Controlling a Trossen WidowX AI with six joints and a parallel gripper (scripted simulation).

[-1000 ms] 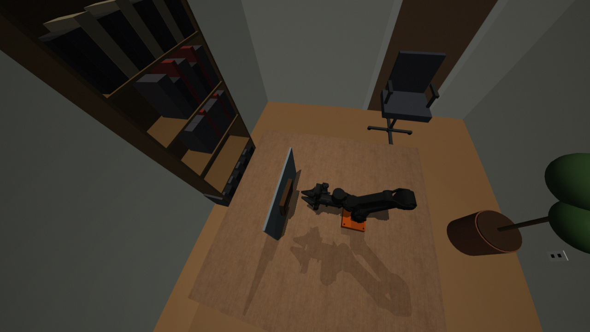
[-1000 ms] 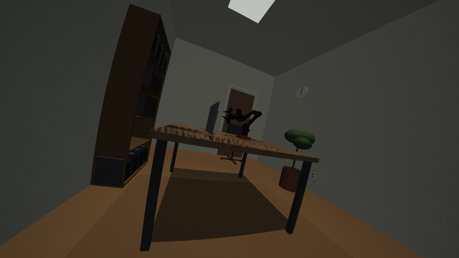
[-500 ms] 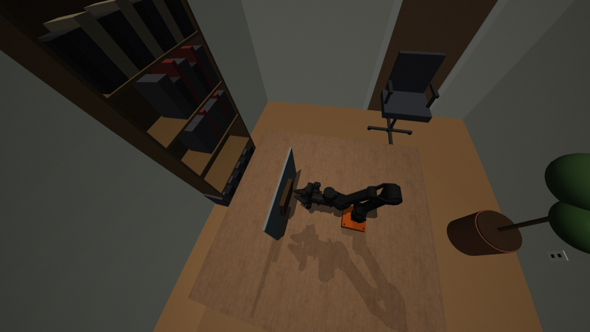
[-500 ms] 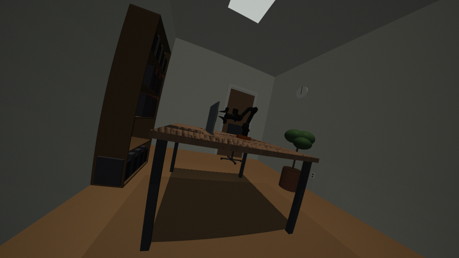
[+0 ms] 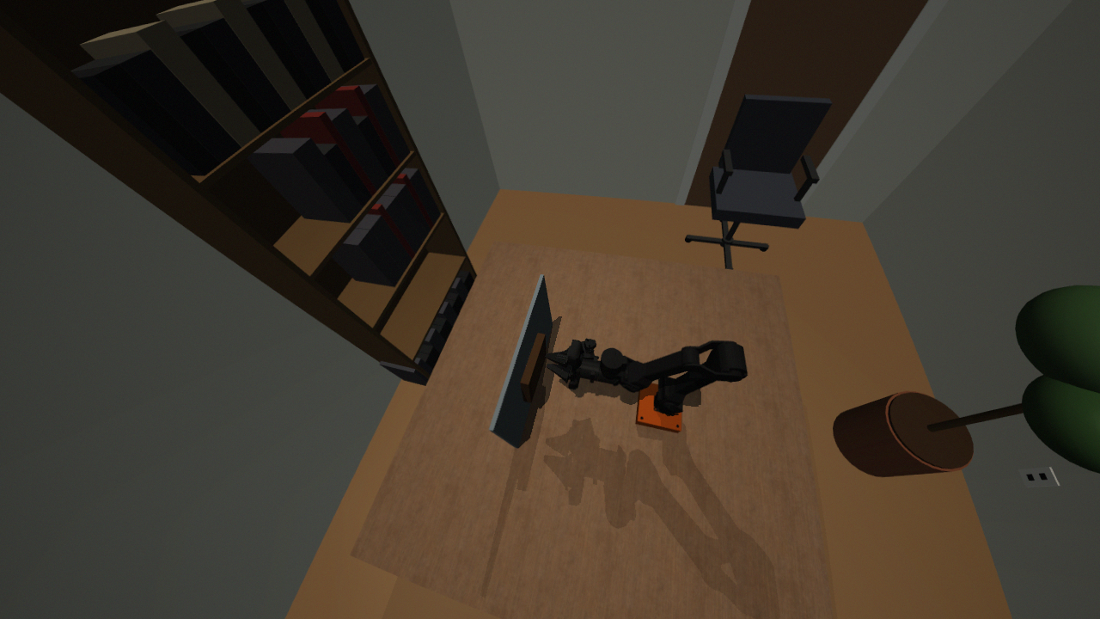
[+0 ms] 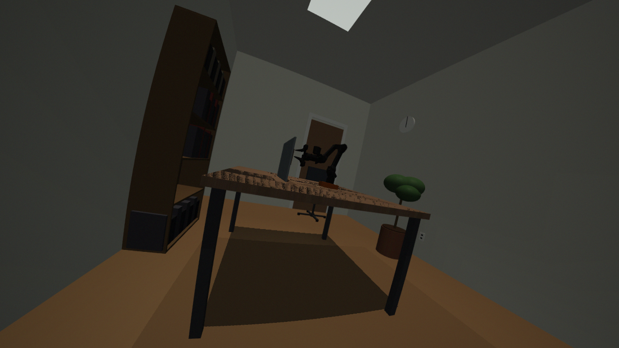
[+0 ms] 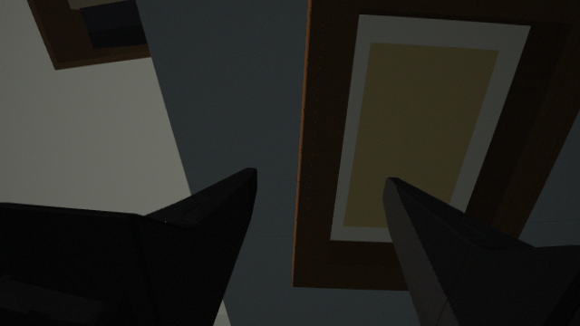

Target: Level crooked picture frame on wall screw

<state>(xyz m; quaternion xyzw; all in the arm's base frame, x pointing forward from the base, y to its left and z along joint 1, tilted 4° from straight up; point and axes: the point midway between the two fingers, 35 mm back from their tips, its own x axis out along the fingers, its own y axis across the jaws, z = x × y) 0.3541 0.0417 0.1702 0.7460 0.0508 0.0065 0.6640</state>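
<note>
Now: the picture frame 5 cm ahead of my gripper tip, 2 cm to the left of it and 5 cm below it. Round my gripper tip: grey wall panel (6 cm ahead, 7 cm below).
</note>
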